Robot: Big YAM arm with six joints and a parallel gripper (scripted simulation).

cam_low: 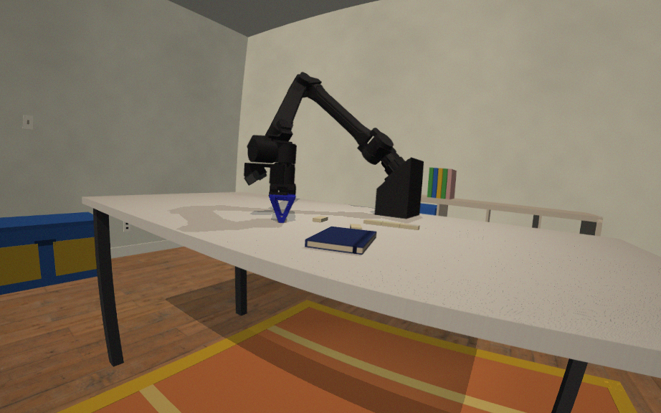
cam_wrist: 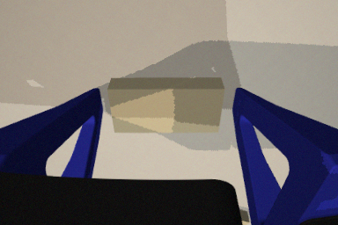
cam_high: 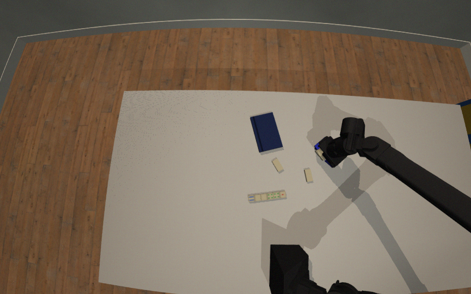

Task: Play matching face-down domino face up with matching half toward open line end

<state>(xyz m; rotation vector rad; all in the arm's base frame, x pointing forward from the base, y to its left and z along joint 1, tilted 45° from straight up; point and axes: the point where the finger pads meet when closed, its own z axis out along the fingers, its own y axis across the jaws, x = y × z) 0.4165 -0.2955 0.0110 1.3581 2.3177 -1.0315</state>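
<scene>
The domino lies right at my hand. The rest, counted from my hand: dark blue book (12 cm ahead, 23 cm to the left).
</scene>
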